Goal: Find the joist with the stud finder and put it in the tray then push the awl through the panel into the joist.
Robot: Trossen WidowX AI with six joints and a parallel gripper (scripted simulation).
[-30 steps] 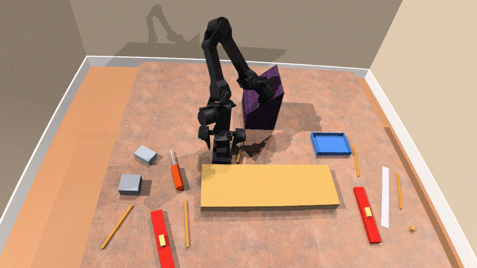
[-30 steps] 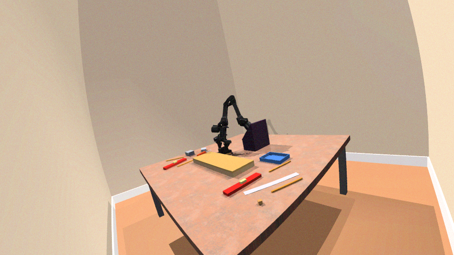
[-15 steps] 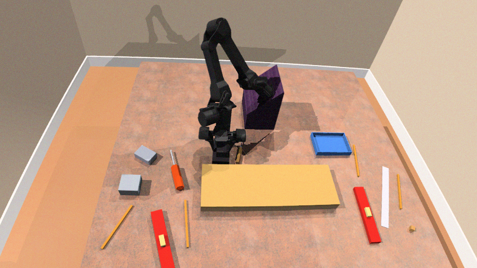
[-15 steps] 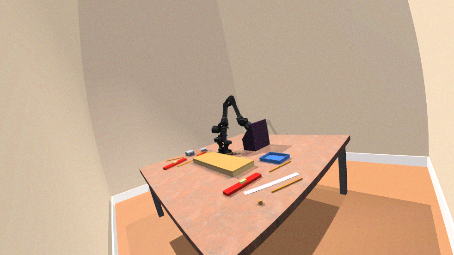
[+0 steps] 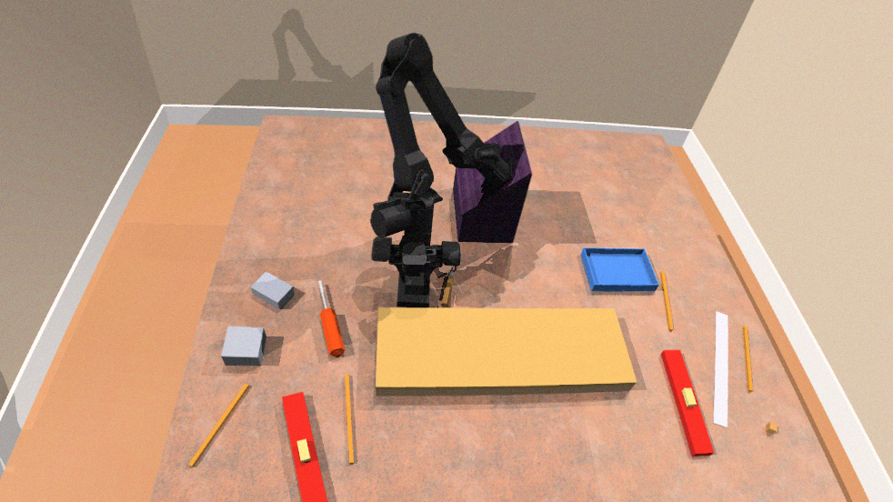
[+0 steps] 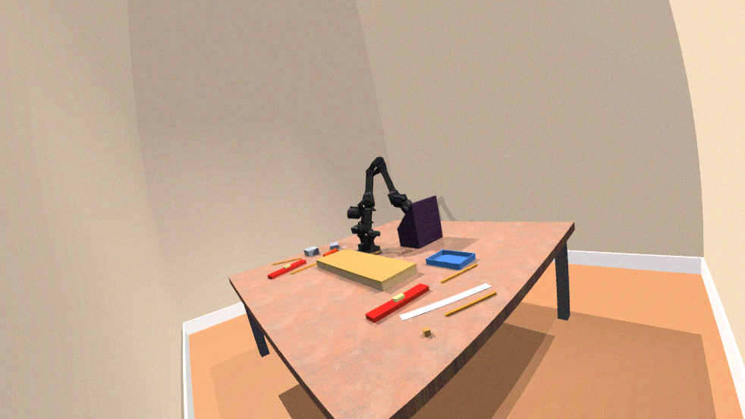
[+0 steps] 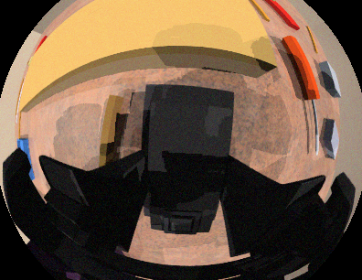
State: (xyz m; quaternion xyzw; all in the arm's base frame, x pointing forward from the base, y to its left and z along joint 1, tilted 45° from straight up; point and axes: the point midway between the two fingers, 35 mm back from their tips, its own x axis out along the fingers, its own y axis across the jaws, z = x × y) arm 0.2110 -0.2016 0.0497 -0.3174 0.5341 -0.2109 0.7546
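Now: gripper tip 3 cm past the awl, 8 cm to the right of it and 2 cm above it. From my gripper tip the other things lie so: white strip 16 cm ahead, 70 cm to the left, 2 cm below; blue tray 9 cm behind, 50 cm to the left, 1 cm below; stud finder 2 cm behind, 2 cm above.
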